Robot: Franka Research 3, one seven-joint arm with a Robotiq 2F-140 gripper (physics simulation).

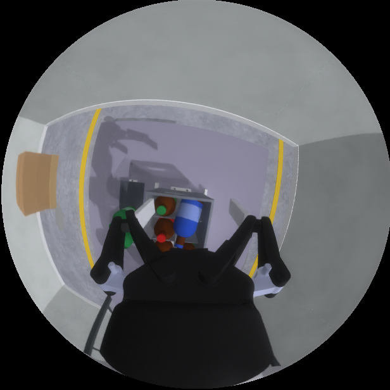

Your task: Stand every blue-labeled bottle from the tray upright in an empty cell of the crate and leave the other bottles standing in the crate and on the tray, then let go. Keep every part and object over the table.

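Observation:
The blue-labeled bottle [189, 215] lies tipped over in the right column of the grey crate [209, 220], its base toward the far wall and its brown neck toward the gripper body. My gripper [191, 205] is open, with one finger on each side of the bottle and nothing held. The left finger is by the crate's left side, the right finger beyond its right wall. In the left column stand a brown bottle with a green cap [165, 205] and a brown bottle with a red cap [163, 228]. The dark tray [132, 192] is left of the crate.
Green bottles [128, 240] at the tray are partly hidden by the left finger. More brown bottles [163, 245] [189, 246] show at the crate's near part, mostly hidden by the gripper body. A cardboard box [36, 182] stands far left, beyond the yellow line [82, 185].

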